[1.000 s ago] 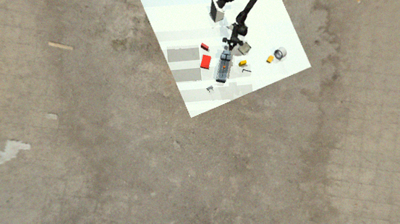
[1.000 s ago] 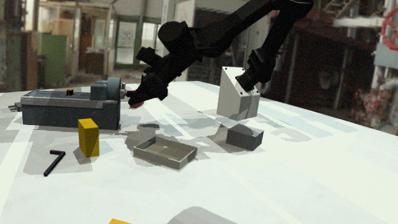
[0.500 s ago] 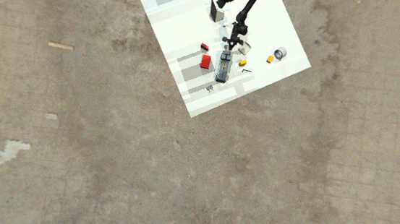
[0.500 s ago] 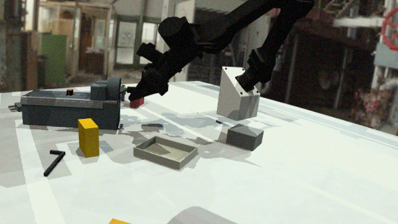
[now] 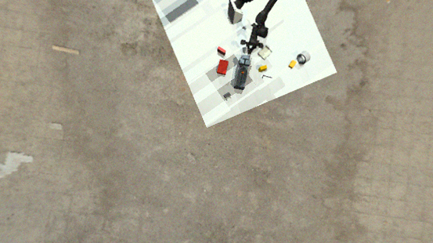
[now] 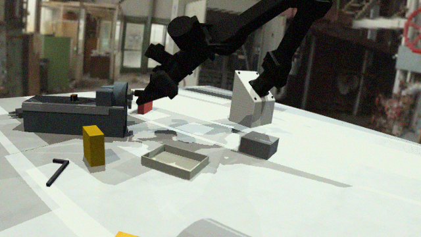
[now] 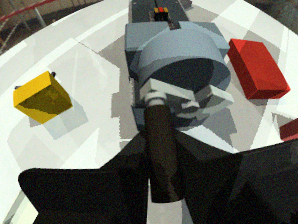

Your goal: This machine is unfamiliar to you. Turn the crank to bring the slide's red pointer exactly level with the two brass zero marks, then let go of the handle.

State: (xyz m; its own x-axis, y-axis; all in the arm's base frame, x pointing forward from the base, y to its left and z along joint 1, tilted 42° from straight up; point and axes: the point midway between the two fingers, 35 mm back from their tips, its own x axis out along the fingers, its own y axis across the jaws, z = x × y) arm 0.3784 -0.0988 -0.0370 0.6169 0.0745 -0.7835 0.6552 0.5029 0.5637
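My gripper tip is now 2 cm below the dark crank handle, 1 cm to the right of it and 1 cm past it. Round my gripper tip: red pointer: 13 cm to the right, 11 cm ahead; then shallow grey tray: 17 cm to the left, 8 cm below, 4 cm ahead; then yellow block: 16 cm ahead, 6 cm to the left, 5 cm below.
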